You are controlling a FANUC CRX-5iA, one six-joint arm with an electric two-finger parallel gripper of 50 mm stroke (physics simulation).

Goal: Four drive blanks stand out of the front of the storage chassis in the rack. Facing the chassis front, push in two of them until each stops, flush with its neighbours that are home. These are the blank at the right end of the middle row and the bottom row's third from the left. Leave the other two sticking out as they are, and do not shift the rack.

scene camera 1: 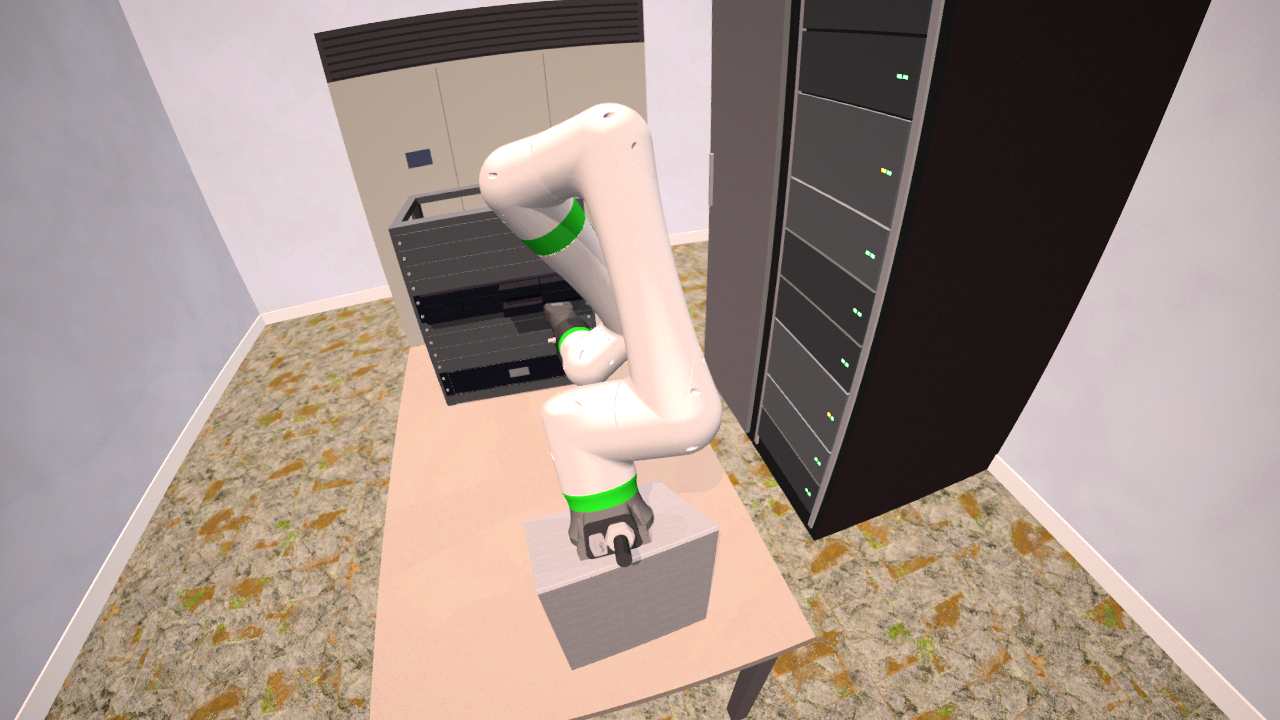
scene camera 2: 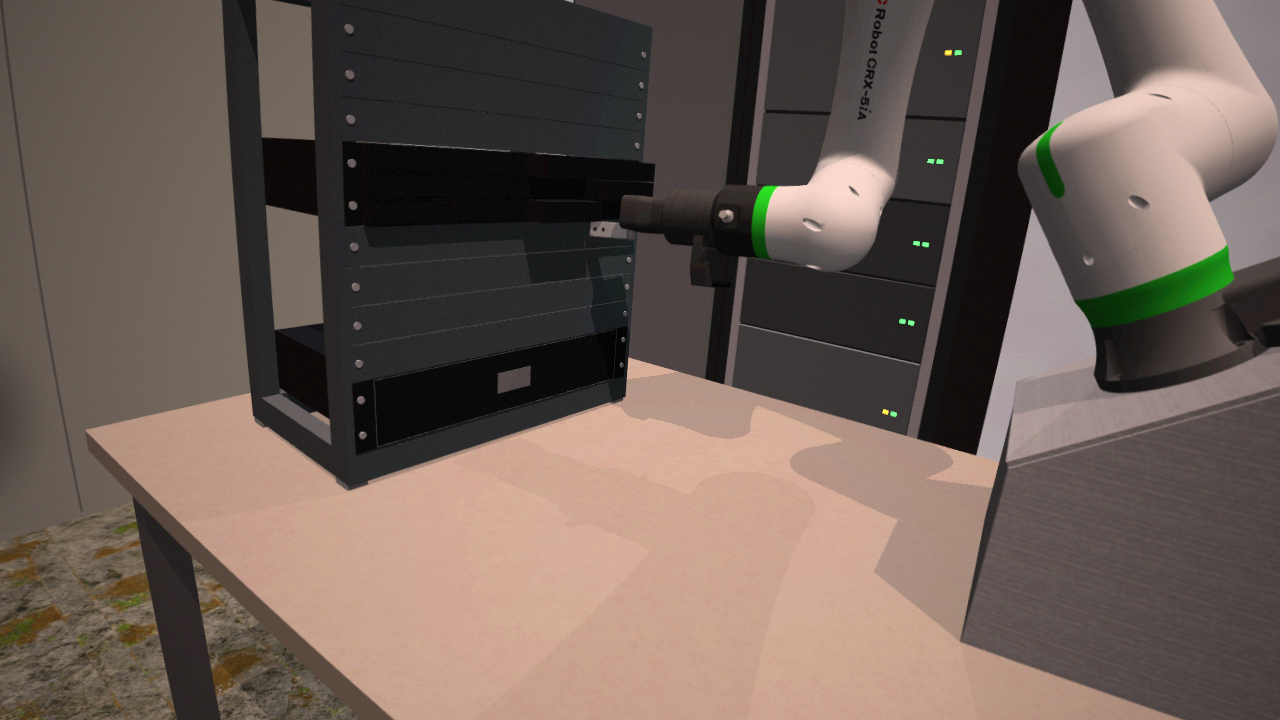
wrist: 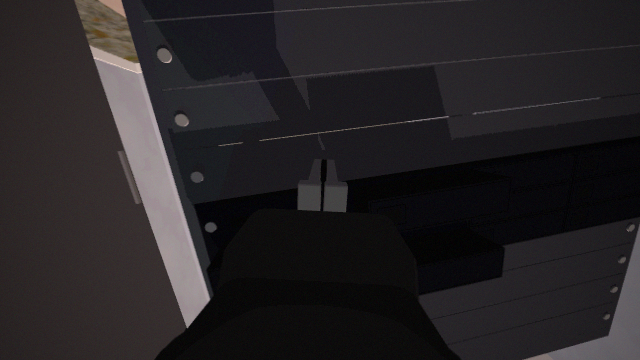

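Where they show: gripper, fingertip midpoint: (scene camera 1: 551, 308) (scene camera 2: 593, 229) (wrist: 323, 172); arm's base, origin of the base link: (scene camera 1: 612, 527) (scene camera 2: 1183, 360).
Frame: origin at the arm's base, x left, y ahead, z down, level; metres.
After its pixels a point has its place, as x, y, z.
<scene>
The black storage chassis (scene camera 1: 460, 304) @[0.327, 0.700, -0.090] (scene camera 2: 429, 183) @[0.359, 0.698, -0.091] (wrist: 590, 185) @[0.346, 0.699, -0.082] sits mid-height in the rack (scene camera 1: 400, 268) @[0.464, 0.708, -0.218] (scene camera 2: 331, 268) @[0.466, 0.722, 0.003] (wrist: 172, 150) @[-0.033, 0.738, 0.002]. The wrist view shows it upside down. The bottom-row blank third from left (scene camera 2: 562, 211) @[0.179, 0.673, -0.060] (wrist: 435, 197) @[0.150, 0.675, -0.051] sticks out; another protruding blank (wrist: 462, 272) @[0.174, 0.674, -0.117] shows in a higher row. At the right end, a dark blank (scene camera 2: 626, 174) @[0.056, 0.680, -0.112] stands out; its row is hard to tell, and my gripper body covers that area in the wrist view. My gripper (scene camera 1: 549, 340) (scene camera 2: 591, 229) @[0.081, 0.716, -0.030] (wrist: 323, 172) @[0.081, 0.716, -0.030] is shut and empty, fingertips near the chassis's lower edge, toward its right end. Contact cannot be made out.
Grey filler panels (scene camera 2: 483, 277) @[0.269, 0.718, 0.028] lie below the chassis, and a black unit (scene camera 1: 483, 376) @[0.324, 0.715, 0.173] (scene camera 2: 447, 407) @[0.326, 0.715, 0.195] is at the rack's bottom. The rack stands on the table (scene camera 1: 465, 465) @[0.378, 0.448, 0.271] (scene camera 2: 501, 555) @[0.403, 0.488, 0.271]. A tall server cabinet (scene camera 1: 1029, 223) (scene camera 2: 1020, 223) stands to the right.
</scene>
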